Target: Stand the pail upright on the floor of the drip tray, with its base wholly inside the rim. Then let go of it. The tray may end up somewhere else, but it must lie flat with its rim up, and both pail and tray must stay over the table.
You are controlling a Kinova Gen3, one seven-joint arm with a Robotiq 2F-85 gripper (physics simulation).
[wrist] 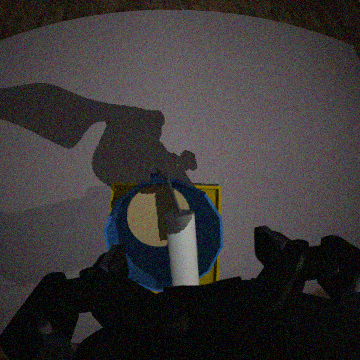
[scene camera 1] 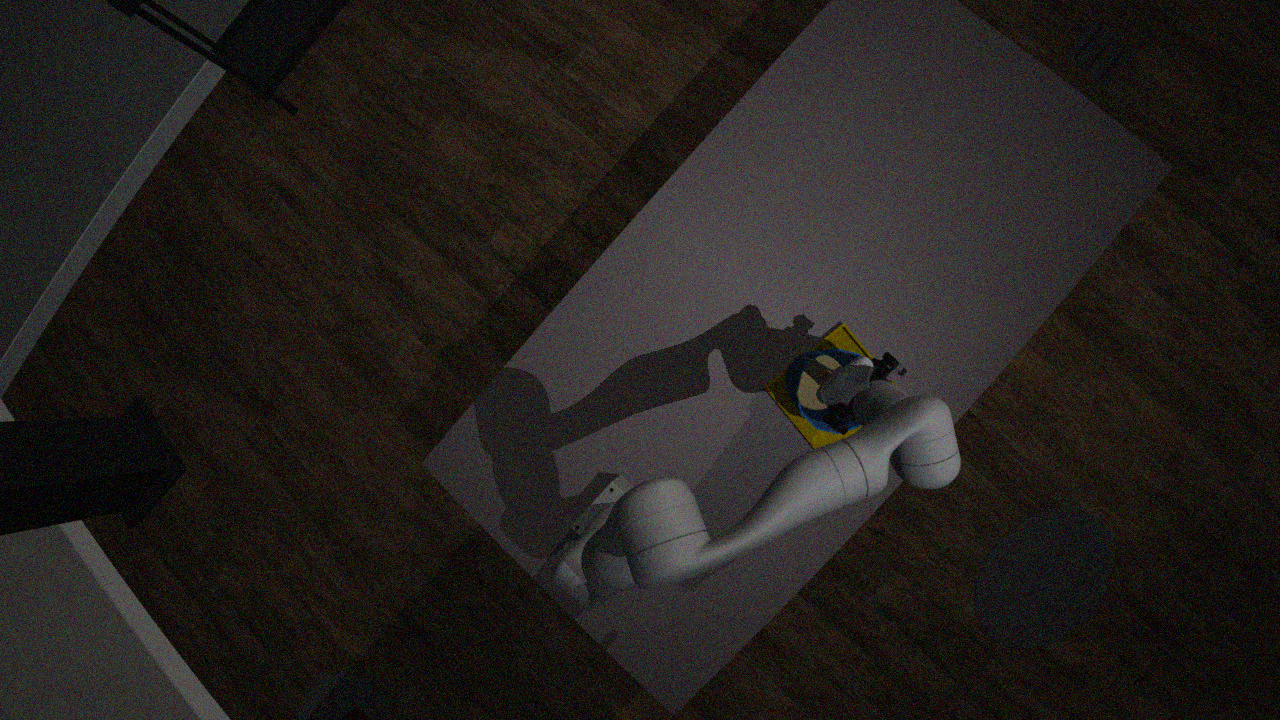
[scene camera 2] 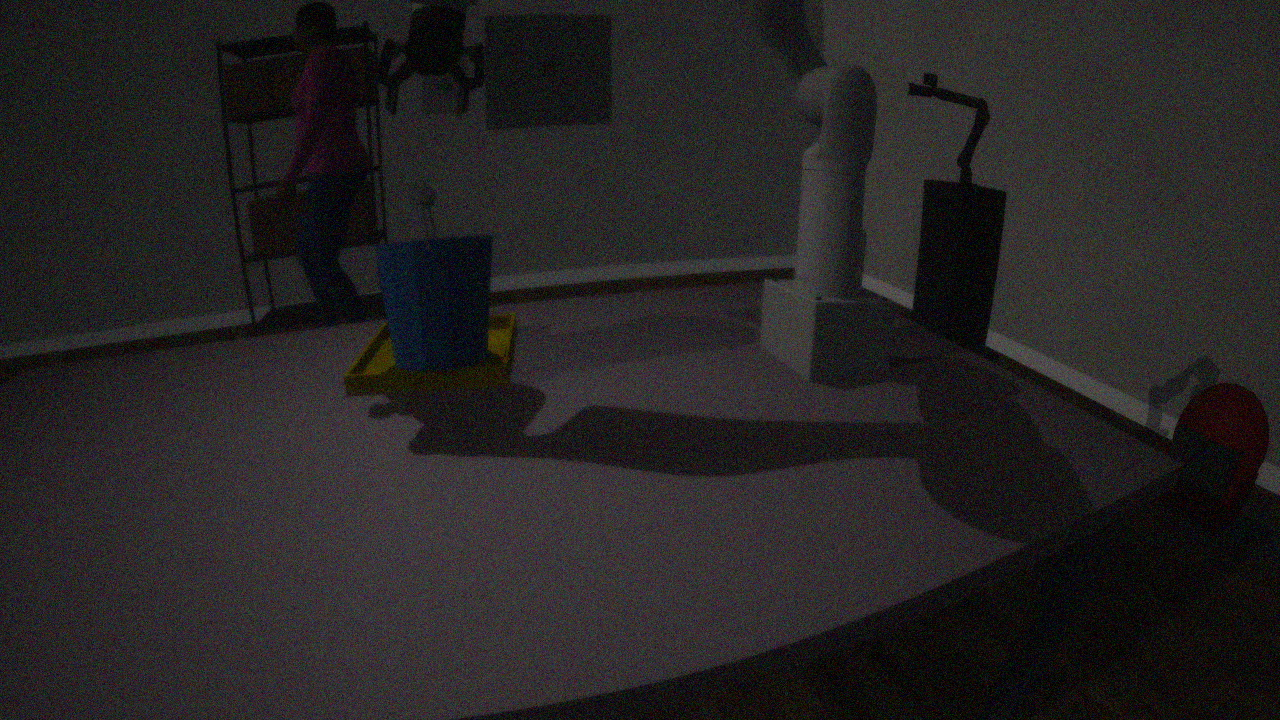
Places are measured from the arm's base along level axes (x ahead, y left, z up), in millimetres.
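Pixels of known places: gripper, fingertip midpoint: (wrist: 190,250) (scene camera 2: 425,114); arm's base, link origin: (scene camera 2: 824,290).
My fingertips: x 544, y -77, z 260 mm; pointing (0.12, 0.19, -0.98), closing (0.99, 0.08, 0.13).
Observation:
Ahead of a thing's pixels: the offset from my fingertips to its top centre. "*": to the spot under its first point. Level surfaces: height alone.
The blue pail (scene camera 1: 808,394) (scene camera 2: 438,304) (wrist: 142,272) stands upright in the yellow drip tray @(* dy +38, dx +121, dz -361 mm) (scene camera 1: 844,338) (scene camera 2: 362,386) (wrist: 215,192). Its base appears inside the rim; in scene camera 2 it shows close behind the front wall, and part of the base edge is hard to make out. The tray lies flat on the table, rim up. The pail's handle stands up, with its pale cylindrical grip @(dy -30, dx +13, dz -88 mm) (scene camera 2: 426,193) (wrist: 184,257) above the opening. My gripper (scene camera 1: 866,394) (scene camera 2: 426,105) (wrist: 190,250) is open above the handle; in scene camera 2 a gap separates the fingertips from the grip.
The pale table @(dz -365 mm) (scene camera 1: 939,179) (scene camera 2: 268,537) (wrist: 280,125) bears the tray and the arm's base (scene camera 2: 832,335). The table's edge runs near the tray on the arm's side in scene camera 1. A shelf rack (scene camera 2: 234,179), a person (scene camera 2: 331,134) and a dark pedestal (scene camera 2: 957,259) stand beyond the table.

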